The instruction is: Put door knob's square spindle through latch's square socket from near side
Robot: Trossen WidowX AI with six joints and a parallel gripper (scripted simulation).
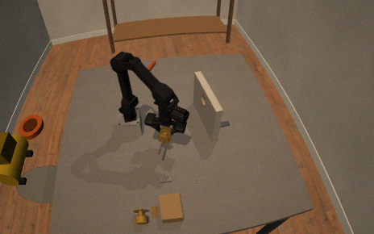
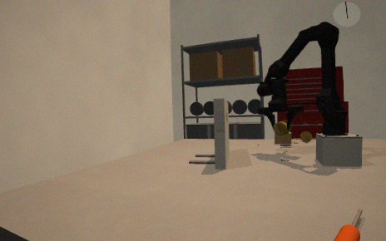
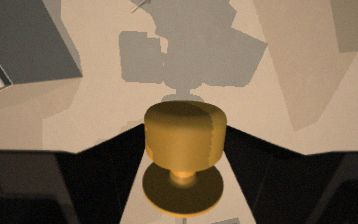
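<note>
Now: the wood door panel 240 mm ahead of my hand and 110 mm to the left of it. The rest, counted from my hand: tan block (350 mm to the right, 110 mm below, 80 mm behind); then orange-handled tool (650 mm to the left, 130 mm below, 30 mm ahead).
</note>
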